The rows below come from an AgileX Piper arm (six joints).
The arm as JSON. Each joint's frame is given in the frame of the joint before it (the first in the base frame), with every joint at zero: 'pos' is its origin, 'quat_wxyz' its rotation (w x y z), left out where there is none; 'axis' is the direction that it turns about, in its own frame. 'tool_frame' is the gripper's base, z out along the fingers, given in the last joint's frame.
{
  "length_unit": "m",
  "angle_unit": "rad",
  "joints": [
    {
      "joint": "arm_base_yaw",
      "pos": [
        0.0,
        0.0,
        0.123
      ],
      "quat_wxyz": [
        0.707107,
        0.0,
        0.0,
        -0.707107
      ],
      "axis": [
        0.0,
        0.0,
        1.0
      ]
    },
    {
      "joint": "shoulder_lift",
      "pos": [
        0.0,
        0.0,
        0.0
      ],
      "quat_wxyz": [
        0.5,
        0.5,
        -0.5,
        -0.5
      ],
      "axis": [
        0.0,
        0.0,
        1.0
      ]
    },
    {
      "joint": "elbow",
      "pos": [
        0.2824,
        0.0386,
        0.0
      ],
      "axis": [
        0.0,
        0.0,
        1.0
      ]
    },
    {
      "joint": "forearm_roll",
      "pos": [
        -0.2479,
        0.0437,
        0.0
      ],
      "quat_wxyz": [
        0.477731,
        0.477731,
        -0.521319,
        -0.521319
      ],
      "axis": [
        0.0,
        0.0,
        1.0
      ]
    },
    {
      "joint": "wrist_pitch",
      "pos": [
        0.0,
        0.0,
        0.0
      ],
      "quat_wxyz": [
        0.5,
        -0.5,
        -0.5,
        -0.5
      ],
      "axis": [
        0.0,
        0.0,
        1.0
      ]
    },
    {
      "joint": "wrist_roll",
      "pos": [
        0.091,
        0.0,
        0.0
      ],
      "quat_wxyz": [
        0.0,
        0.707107,
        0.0,
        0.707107
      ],
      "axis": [
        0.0,
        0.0,
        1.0
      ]
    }
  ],
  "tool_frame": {
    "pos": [
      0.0,
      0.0,
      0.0
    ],
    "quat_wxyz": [
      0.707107,
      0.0,
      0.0,
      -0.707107
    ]
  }
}
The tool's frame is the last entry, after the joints.
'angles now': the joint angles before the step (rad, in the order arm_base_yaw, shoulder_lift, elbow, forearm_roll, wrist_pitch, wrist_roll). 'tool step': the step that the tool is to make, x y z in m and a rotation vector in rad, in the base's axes. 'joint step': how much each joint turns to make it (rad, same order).
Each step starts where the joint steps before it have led.
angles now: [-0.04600, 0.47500, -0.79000, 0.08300, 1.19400, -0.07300]
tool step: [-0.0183, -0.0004, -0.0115, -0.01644, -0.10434, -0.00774]
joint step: [0.00033, -0.12287, 0.07092, -0.01328, -0.05307, -0.00168]
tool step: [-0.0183, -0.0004, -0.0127, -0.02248, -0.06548, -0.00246]
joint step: [-0.00029, -0.11614, 0.05624, -0.01475, -0.00609, -0.00829]
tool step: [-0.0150, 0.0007, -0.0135, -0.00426, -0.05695, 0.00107]
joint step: [-0.00016, -0.10789, 0.05187, 0.00015, -0.00097, -0.00216]
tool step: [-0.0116, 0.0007, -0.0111, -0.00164, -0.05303, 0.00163]
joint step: [0.00000, -0.09192, 0.03901, 0.00200, -0.00009, -0.00099]
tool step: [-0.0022, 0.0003, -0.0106, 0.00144, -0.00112, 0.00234]
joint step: [0.00058, -0.04008, 0.03693, 0.00244, 0.00212, -0.00048]
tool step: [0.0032, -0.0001, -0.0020, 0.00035, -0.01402, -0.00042]
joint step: [-0.00040, -0.00025, 0.01616, 0.00138, -0.02988, -0.00135]
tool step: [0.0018, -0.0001, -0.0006, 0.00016, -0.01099, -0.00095]
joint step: [-0.00035, 0.00035, 0.00782, 0.00036, -0.01917, -0.00033]
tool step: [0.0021, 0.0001, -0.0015, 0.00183, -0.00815, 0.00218]
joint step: [0.00082, 0.00002, 0.01108, 0.00317, -0.01913, -0.00124]
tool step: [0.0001, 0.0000, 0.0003, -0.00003, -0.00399, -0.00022]
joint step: [-0.00019, -0.00032, -0.00002, 0.00017, -0.00364, -0.00014]
